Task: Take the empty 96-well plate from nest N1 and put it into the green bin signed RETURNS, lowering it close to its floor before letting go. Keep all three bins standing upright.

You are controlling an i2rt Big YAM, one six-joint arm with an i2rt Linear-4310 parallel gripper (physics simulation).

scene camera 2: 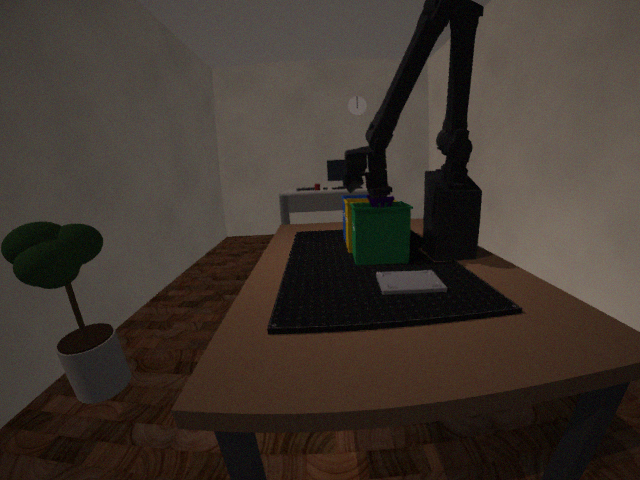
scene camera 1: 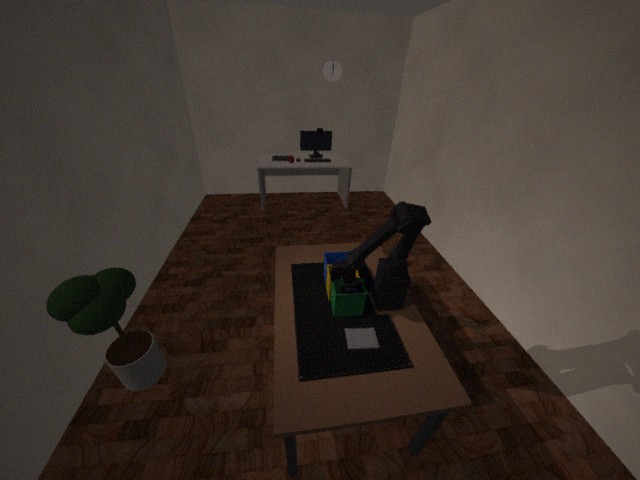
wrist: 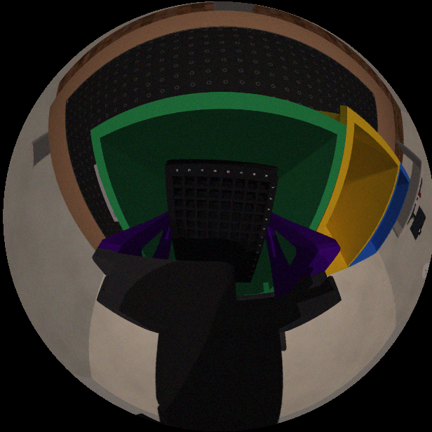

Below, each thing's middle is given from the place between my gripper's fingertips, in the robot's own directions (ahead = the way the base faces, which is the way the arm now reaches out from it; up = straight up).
The green bin (scene camera 2: 381,235) is 5 cm below my hand. The rest, counted from my hand: pale nest (scene camera 2: 408,282) (4 cm behind, 21 cm to the left, 13 cm below); then yellow bin (wrist: 368,172) (2 cm ahead, 13 cm to the right, 5 cm below); then black 96-well plate (wrist: 219,210) (1 cm behind, 1 cm above).
